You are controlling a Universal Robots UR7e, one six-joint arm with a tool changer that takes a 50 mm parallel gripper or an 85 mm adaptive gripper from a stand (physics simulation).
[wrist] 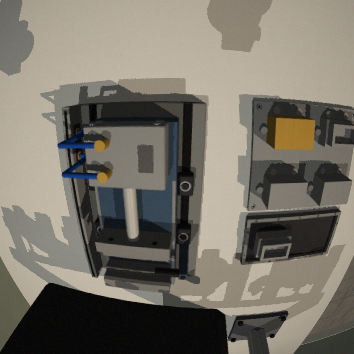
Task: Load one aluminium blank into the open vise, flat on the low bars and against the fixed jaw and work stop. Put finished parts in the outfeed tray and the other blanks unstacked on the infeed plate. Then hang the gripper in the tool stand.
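Places are measured from the arm's base along level axes (x ahead, y left, z up), in centimetres.
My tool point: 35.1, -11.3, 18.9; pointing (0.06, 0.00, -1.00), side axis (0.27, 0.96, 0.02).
Observation:
Ahead of a thing's pixels: the offset from my tool point to its middle, as dx, dy, dz. "*": to the spot under its first point.
The vise @(+7.7, -9.0, -25.4) (115, 207) stands left of centre in the wrist view; its jaw (132, 251) is apart from the bar-like part at its lower end, and no blank shows in the dark gap. Two grey blanks @(+9.9, +13.1, -27.7) (285, 194) @(+11.7, +21.9, -27.7) (333, 192) sit side by side in the lower row of the infeed plate @(+6.5, +18.3, -29.9) (320, 157). Above them are an orange block @(+1.2, +14.7, -27.7) (291, 133) and a grey part with a pocket @(+2.8, +23.6, -27.8) (344, 134), cut by the right edge. Another pocketed grey part @(+20.3, +11.1, -28.0) (275, 248) lies in the dark outfeed tray (310, 233), at its left. My gripper's fingers do not show.
A black housing (130, 322) fills the lower left. A tool stand base @(* +45.6, +5.1, -29.1) (243, 321) with a post @(* +52.3, +8.5, -25.0) (258, 342) is cut off at the bottom right. Blue hoses @(* -1.0, -11.4, -19.3) (77, 175) with yellow fittings stick out left of the vise's grey housing @(* -0.6, -6.4, -20.7) (122, 165).

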